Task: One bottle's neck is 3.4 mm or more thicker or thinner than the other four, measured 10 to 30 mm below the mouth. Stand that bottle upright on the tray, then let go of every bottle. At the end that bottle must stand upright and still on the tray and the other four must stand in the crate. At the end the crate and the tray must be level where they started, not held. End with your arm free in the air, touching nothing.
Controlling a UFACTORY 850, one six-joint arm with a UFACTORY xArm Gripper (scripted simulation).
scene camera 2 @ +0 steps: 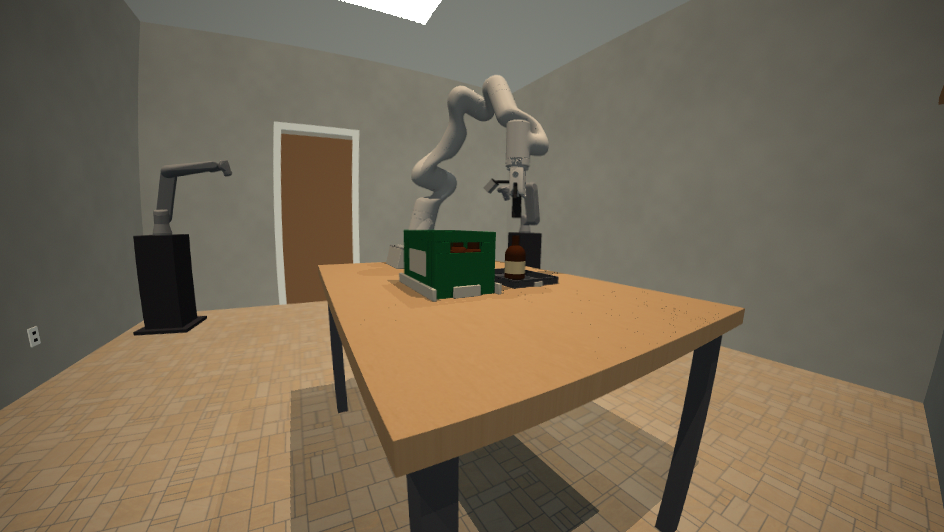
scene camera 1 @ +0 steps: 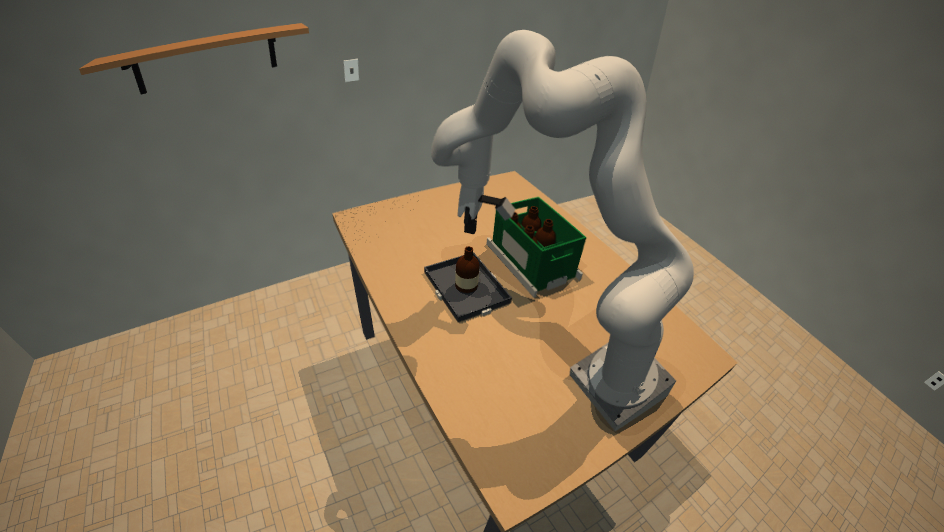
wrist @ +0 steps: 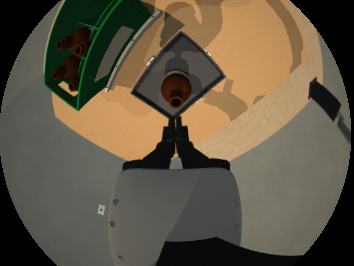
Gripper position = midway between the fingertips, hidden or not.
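My gripper (scene camera 1: 470, 232), also in scene camera 2 (scene camera 2: 516, 217) and wrist view (wrist: 175, 124). Black tray (scene camera 1: 490, 293), also in wrist view (wrist: 181, 52). Green crate (scene camera 2: 427, 258), also in scene camera 1 (scene camera 1: 536, 264).
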